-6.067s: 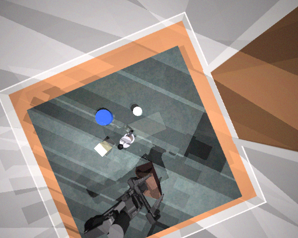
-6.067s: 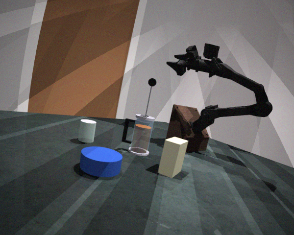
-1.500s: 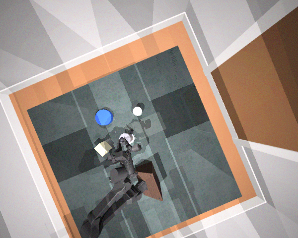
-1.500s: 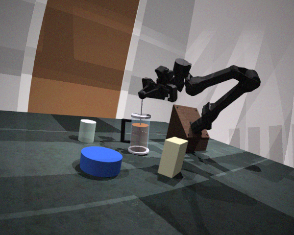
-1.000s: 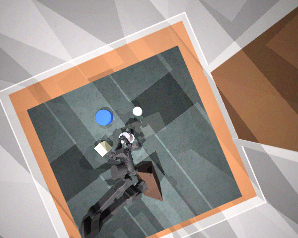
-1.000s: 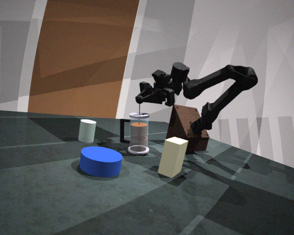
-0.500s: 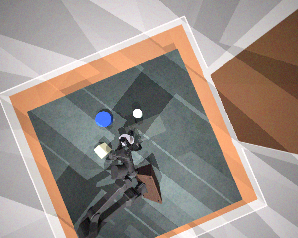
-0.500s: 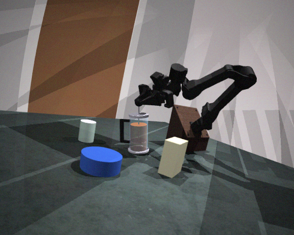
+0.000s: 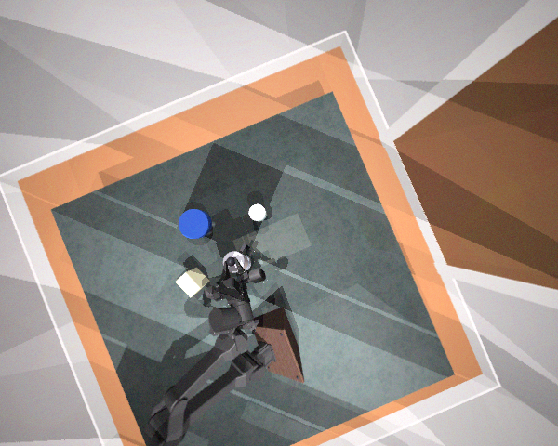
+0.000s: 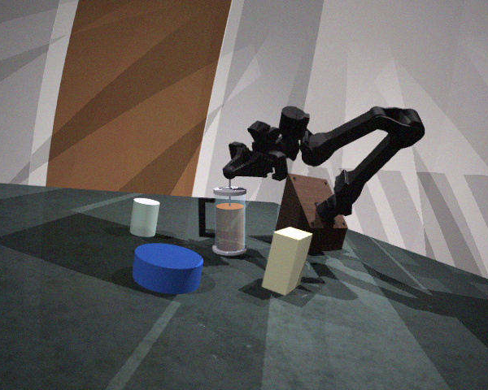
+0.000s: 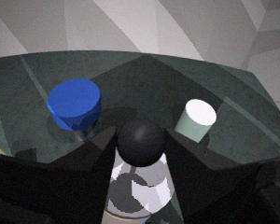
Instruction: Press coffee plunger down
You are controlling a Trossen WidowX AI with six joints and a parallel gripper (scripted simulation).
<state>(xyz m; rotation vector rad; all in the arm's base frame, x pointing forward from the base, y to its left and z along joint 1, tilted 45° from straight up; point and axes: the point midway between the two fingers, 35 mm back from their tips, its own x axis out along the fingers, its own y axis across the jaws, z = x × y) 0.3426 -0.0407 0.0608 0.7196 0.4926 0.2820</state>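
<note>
My gripper tip is now 1 cm past the glass coffee press, 1 cm to the left of it and 9 cm above it. Also, from my gripper tip: cream block (5 cm behind, 20 cm to the left, 13 cm below).
</note>
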